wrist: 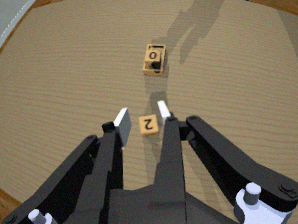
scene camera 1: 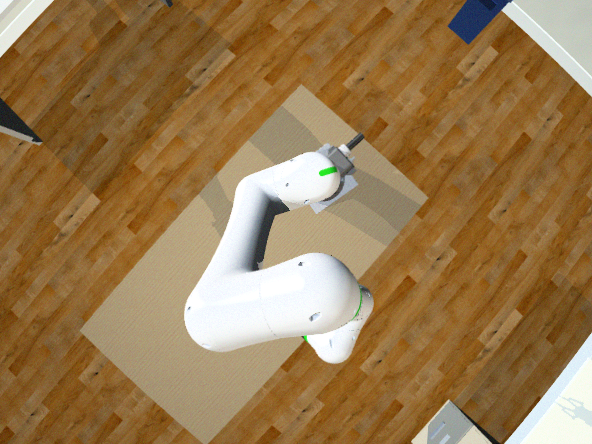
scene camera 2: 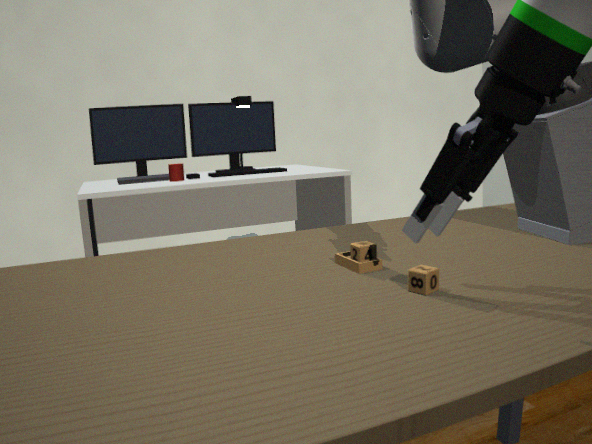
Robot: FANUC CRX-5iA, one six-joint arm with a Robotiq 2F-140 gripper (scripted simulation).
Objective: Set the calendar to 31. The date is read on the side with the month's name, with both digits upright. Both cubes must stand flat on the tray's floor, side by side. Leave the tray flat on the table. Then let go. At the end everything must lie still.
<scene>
In view: the gripper point(scene camera 2: 421, 232) and a wooden number cube point(scene camera 2: 424, 280).
The gripper also shows in the wrist view point(wrist: 144, 113).
</scene>
